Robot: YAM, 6 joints.
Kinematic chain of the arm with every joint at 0, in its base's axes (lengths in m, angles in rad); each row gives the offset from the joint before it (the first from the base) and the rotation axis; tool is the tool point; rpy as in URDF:
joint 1: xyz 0 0 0.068 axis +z
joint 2: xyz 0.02 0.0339 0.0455 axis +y
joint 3: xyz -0.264 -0.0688 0 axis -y
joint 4: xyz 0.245 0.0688 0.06 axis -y
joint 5: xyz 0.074 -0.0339 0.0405 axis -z
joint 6: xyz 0.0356 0 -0.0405 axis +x
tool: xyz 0 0 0 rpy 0 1.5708 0
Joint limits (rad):
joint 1: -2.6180..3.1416
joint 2: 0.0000..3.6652
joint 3: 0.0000..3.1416
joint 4: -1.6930..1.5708
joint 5: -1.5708..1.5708
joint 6: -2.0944..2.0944
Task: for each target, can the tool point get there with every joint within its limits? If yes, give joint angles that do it. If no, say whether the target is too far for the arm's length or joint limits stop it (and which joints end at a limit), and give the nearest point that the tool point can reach.
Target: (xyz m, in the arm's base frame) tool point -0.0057 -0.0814 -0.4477
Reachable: no: joint limits stop it (at a limit: joint 2) | nearest point -0.0082 -0.1171 -0.3557 | short by 0.099 m
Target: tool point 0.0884 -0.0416 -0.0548
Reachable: yes | joints -0.2199 2.8791 0.7571 -1.0522 0.6427 -0.9261
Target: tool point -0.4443 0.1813 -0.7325
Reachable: no: too far | nearest point -0.3334 0.1361 -0.3627 | short by 0.389 m
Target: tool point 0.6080 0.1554 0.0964
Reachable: yes | joints 0.2722 2.9252 2.4116 0.4606 0.3972 1.1308
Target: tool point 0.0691 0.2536 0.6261
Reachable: yes | joints -1.8435 1.0903 2.6459 1.2840 0.0484 0.5723
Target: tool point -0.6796 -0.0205 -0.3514
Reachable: no: too far | nearest point -0.5349 -0.0033 -0.2396 | short by 0.184 m
